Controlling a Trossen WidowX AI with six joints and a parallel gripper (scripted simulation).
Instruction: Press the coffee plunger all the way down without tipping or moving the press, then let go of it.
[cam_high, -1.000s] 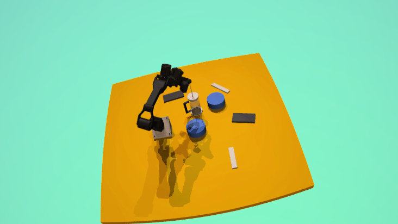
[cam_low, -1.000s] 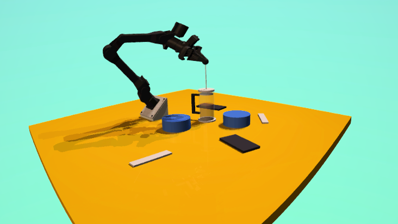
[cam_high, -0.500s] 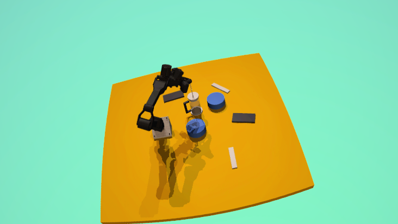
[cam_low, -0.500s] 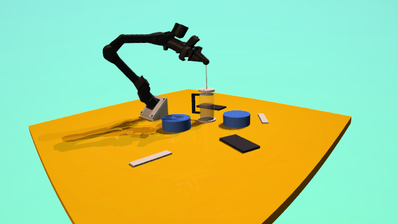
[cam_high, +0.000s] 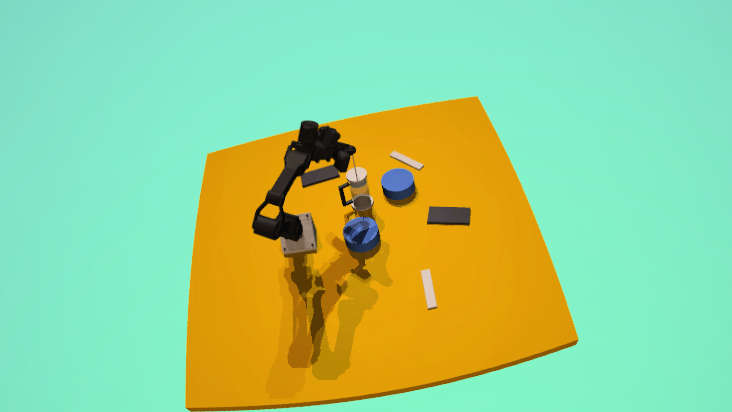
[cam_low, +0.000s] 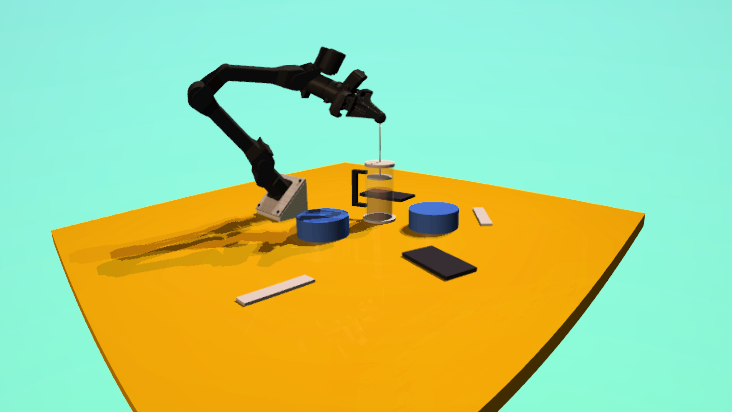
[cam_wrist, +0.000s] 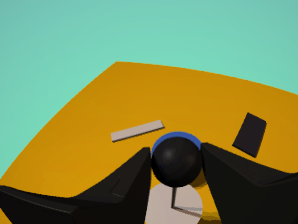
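The coffee press lies 20 mm behind my gripper tip, 10 mm to the right of it and 130 mm below it.
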